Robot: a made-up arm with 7 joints. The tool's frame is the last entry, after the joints.
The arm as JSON. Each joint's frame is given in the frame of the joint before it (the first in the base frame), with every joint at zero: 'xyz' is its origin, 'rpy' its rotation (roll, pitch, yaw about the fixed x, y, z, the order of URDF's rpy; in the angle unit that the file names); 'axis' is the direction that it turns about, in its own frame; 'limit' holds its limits. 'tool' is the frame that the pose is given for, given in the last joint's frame.
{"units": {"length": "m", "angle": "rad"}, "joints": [
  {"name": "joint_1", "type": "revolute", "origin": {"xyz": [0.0, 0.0, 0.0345], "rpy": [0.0, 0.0, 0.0]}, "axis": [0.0, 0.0, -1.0], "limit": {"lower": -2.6, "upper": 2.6}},
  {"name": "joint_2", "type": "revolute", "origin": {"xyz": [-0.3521, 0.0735, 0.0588], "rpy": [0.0, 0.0, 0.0]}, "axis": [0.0, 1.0, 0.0], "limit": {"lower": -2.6, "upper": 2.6}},
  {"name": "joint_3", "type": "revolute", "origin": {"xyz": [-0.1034, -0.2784, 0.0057], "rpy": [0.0, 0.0, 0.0]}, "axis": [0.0, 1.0, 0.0], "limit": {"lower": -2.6, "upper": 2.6}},
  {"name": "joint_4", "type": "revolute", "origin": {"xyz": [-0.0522, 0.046, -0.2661], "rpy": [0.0, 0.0, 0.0]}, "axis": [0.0, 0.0, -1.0], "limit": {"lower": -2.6, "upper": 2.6}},
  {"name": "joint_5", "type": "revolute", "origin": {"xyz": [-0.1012, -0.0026, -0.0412], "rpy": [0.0, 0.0, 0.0]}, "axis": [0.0, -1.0, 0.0], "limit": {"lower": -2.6, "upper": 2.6}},
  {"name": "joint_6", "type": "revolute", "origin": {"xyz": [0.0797, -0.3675, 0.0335], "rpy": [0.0, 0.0, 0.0]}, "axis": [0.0, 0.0, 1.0], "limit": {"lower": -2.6, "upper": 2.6}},
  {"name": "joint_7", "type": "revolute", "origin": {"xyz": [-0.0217, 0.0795, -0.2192], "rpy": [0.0, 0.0, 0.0]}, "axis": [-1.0, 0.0, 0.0], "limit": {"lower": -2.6, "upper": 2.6}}
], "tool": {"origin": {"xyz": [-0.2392, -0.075, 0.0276], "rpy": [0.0, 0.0, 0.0]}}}
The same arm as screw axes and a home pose.
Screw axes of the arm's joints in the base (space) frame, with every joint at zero. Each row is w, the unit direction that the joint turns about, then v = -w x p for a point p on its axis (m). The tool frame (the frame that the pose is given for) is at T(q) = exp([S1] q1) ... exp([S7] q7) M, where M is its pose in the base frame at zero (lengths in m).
S1 = (0, 0, -1, 0, 0, 0)
S2 = (0, 1, 0, -0.0933, 0, -0.3521)
S3 = (0, 1, 0, -0.099, 0, -0.4555)
S4 = (0, 0, -1, 0.1589, -0.5077, 0)
S5 = (0, -1, 0, -0.2083, 0, 0.6089)
S6 = (0, 0, 1, -0.529, 0.5292, 0)
S7 = (-1, 0, 0, 0, 0.394, -0.4495)
M =
1 0 0 -0.7901
0 1 0 -0.5245
0 0 1 -0.3664
0 0 0 1
Joint limits (rad, base to tool): -2.6..2.6 -2.6..2.6 -2.6..2.6 -2.6..2.6 -2.6..2.6 -2.6..2.6 -2.6..2.6

